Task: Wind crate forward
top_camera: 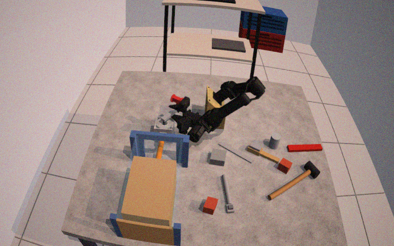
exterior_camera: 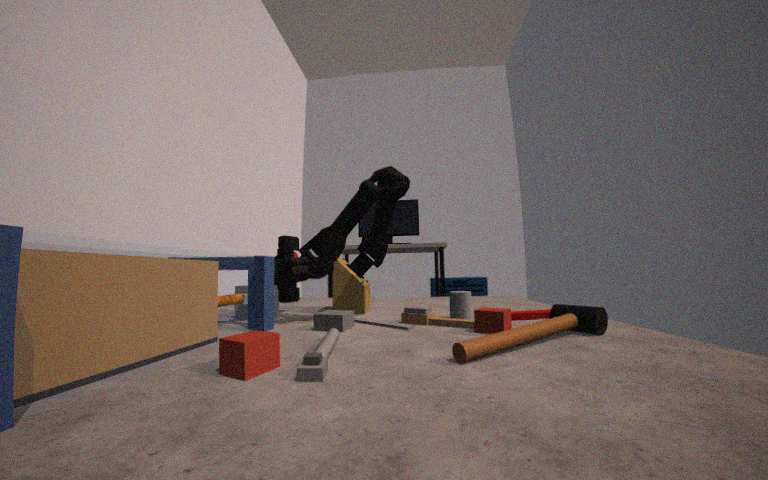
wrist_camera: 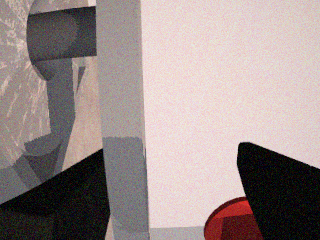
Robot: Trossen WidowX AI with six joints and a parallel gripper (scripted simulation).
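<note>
My gripper tip is now 1 cm past the grey crank arm, 2 cm to the right of it and 1 cm above it. From my gripper tip the other things lie so: grey winch 3 cm ahead, 3 cm to the right, 10 cm below; then red knob 4 cm behind, 4 cm to the left, 2 cm above; then blue frame 20 cm ahead, 2 cm to the right, 3 cm below.
</note>
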